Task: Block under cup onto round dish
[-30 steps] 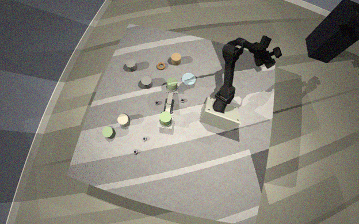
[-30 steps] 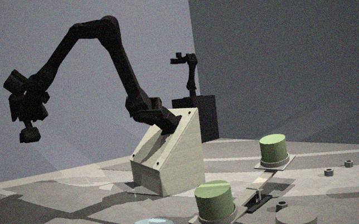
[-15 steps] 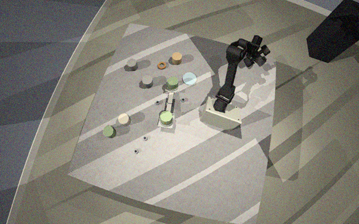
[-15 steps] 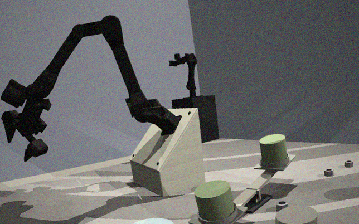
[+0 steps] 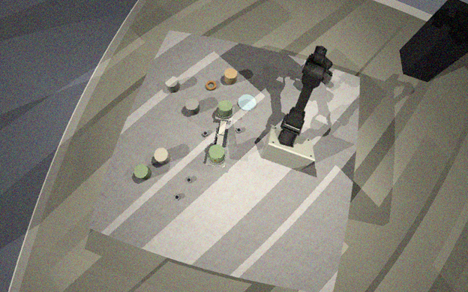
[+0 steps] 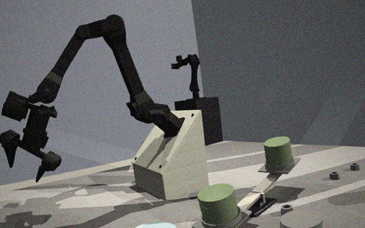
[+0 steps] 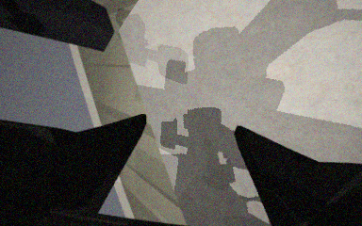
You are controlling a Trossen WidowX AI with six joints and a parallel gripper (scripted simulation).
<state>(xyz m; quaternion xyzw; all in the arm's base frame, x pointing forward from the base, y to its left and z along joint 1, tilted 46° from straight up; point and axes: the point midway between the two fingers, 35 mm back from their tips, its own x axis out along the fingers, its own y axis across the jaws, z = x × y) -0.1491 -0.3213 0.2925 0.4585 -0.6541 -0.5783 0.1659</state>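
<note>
Right now my gripper tip is 470 mm short of the grey block, 290 mm to the right of it and 70 mm above it. Also, from my gripper tip: pale blue round dish: 360 mm ahead, 190 mm to the left, 110 mm below; then cream cylinder: 710 mm ahead, 590 mm to the left, 80 mm below; then balance: 460 mm ahead, 420 mm to the left, 80 mm below.
</note>
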